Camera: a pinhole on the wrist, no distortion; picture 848 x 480 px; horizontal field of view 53.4 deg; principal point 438.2 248.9 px. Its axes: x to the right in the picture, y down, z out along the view. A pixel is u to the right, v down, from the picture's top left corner.
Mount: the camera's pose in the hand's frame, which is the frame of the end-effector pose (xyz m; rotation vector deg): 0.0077 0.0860 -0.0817 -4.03 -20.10 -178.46
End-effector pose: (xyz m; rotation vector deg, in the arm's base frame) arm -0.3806 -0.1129 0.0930 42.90 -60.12 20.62
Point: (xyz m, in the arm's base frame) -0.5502 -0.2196 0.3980
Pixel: 41 307
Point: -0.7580 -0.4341 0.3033
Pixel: 444 449
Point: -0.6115 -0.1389 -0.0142
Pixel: outside the picture
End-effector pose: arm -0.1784 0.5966 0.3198 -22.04 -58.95 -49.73
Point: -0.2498 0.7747 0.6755
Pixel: 59 428
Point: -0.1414 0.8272 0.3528
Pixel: 733 116
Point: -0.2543 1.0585 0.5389
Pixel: 536 185
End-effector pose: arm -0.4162 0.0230 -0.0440 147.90 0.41 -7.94
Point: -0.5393 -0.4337 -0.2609
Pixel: 627 148
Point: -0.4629 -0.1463 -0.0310
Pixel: 726 124
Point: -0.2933 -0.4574 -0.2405
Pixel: 243 80
